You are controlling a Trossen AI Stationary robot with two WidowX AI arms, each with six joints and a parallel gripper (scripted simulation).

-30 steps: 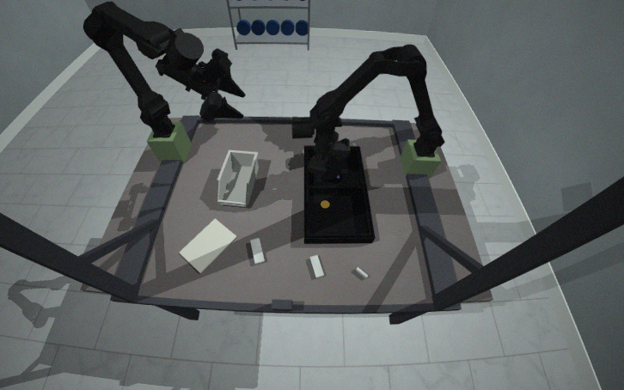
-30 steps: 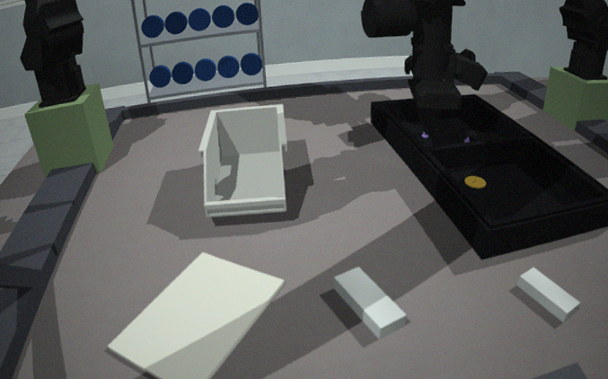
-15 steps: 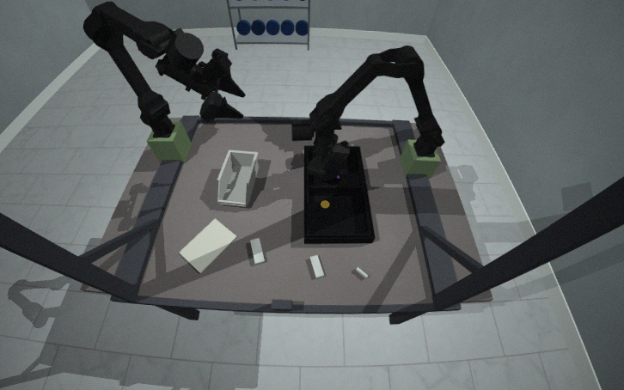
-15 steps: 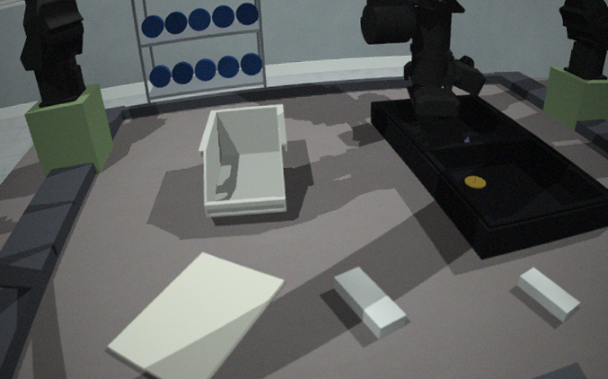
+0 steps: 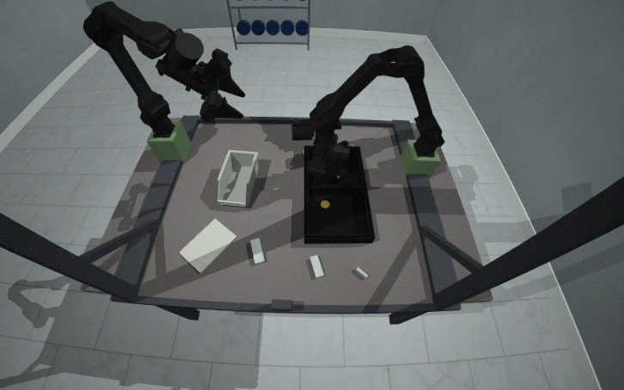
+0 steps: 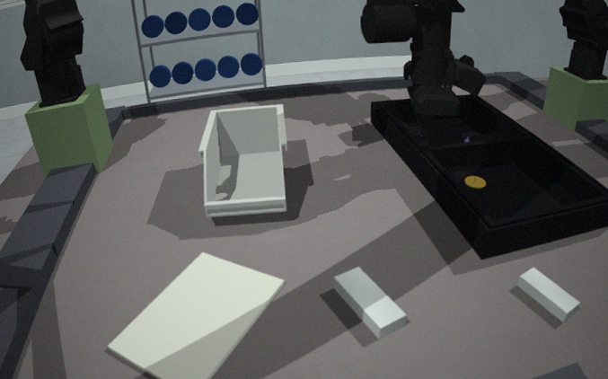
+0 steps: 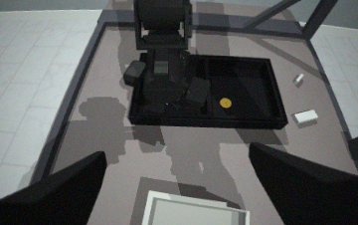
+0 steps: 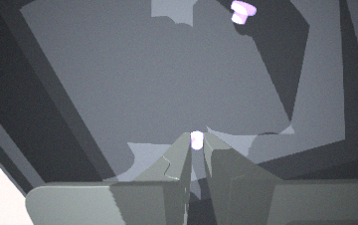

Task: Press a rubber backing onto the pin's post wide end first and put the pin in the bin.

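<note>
Now: right hand 150 mm past the yellow pin, 20 mm to the left of it and 30 mm above it. The rest, counted from my right hand: cream flat plate (320 mm behind, 330 mm to the left, 40 mm below); black tray (100 mm behind, 50 mm to the right, 20 mm below); white bin (90 mm behind, 280 mm to the left).
</note>
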